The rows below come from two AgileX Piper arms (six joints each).
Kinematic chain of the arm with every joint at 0, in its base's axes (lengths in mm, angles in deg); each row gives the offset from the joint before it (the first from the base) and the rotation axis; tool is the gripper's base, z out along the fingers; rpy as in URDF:
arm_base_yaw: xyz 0 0 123 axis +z
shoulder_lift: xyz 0 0 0 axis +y
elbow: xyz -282.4 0 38.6 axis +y
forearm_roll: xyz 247.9 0 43.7 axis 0.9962 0 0.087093
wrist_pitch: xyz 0 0 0 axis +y
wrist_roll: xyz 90.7 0 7.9 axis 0.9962 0 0.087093
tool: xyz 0 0 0 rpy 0 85.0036 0
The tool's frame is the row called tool.
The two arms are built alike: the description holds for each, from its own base.
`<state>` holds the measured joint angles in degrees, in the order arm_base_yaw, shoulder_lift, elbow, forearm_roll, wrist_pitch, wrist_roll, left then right.
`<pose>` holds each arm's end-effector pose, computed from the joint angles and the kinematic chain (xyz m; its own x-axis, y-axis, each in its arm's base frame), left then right.
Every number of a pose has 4 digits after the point.
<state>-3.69 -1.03 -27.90 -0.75 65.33 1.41 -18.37 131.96 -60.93 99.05 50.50 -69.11</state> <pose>-0.0096 -0.0005 0.2672 -0.5184 0.0526 -0.8535 0.0844 0.9964 0.0101 0.3759 -0.0517 0.0385 -0.7584 0.6427 -0.1089 0.2758 0.4677 0.8398</pose>
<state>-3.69 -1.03 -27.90 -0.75 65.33 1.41 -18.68 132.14 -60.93 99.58 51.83 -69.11</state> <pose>-0.0096 -0.0005 0.2672 -0.5184 0.0526 -0.8535 0.0844 0.9964 0.0101 0.3759 -0.0526 0.0392 -0.7545 0.6486 -0.1002 0.2708 0.4468 0.8527</pose>
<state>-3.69 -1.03 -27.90 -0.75 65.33 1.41 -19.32 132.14 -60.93 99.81 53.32 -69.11</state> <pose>-0.0096 -0.0005 0.2672 -0.5184 0.0526 -0.8535 0.0844 0.9964 0.0101 0.3755 -0.0554 0.0412 -0.7504 0.6542 -0.0950 0.2622 0.4264 0.8657</pose>
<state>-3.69 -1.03 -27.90 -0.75 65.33 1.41 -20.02 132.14 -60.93 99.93 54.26 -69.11</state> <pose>-0.0096 -0.0005 0.2672 -0.5184 0.0526 -0.8535 0.0844 0.9964 0.0101 0.3748 -0.0591 0.0424 -0.7446 0.6611 -0.0918 0.2585 0.4125 0.8735</pose>
